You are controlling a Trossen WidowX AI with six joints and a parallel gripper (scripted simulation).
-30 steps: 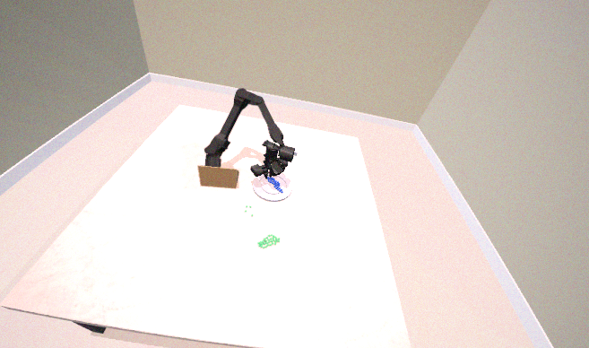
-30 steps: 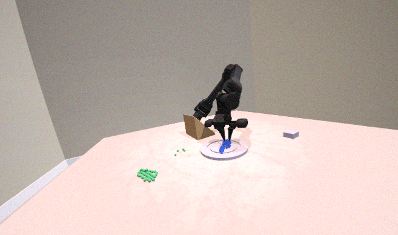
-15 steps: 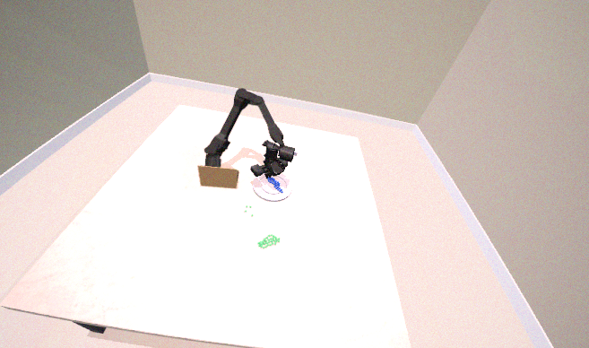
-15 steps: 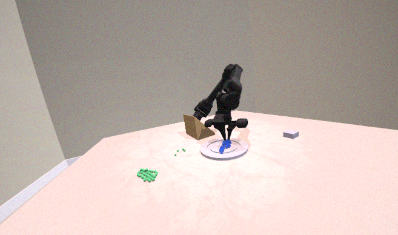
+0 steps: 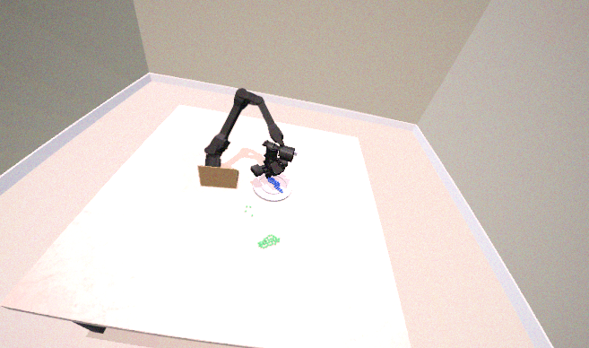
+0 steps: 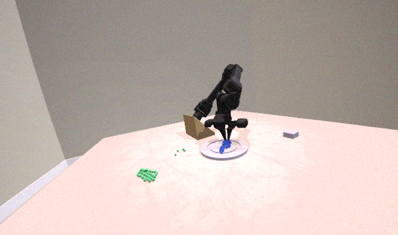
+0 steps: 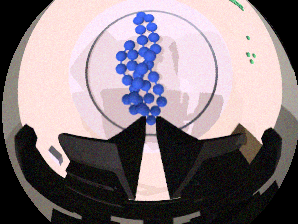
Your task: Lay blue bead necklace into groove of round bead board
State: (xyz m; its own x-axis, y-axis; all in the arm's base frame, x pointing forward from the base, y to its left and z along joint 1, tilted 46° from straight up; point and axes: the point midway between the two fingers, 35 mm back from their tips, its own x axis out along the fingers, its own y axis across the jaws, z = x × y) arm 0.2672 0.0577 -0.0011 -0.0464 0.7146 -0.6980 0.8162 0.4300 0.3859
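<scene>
The round white bead board is 30 mm ahead of my gripper tip, 40 mm to the right of it and 10 mm below it. The rest, counted from my gripper tip: small grey block: 140 mm ahead, 250 mm to the left.
</scene>
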